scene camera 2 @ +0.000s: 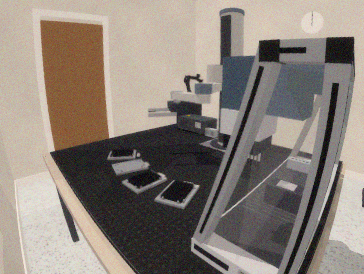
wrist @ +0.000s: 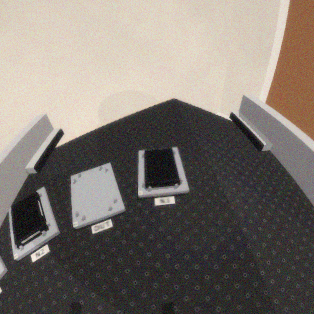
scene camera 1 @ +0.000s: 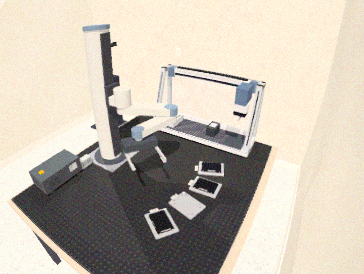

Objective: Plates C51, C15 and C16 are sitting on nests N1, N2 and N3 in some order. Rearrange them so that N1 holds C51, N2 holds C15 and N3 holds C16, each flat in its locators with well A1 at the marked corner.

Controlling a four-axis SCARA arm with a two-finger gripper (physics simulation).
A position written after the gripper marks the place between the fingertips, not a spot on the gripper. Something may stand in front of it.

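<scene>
In the wrist view there's the gripper (wrist: pixel 144 110), and you also get an out nest (wrist: pixel 93 191), a nest N2 (wrist: pixel 53 230) and a nest N3 (wrist: pixel 182 187). Scene camera 1 shows a grey box (scene camera 1: pixel 58 164).
</scene>
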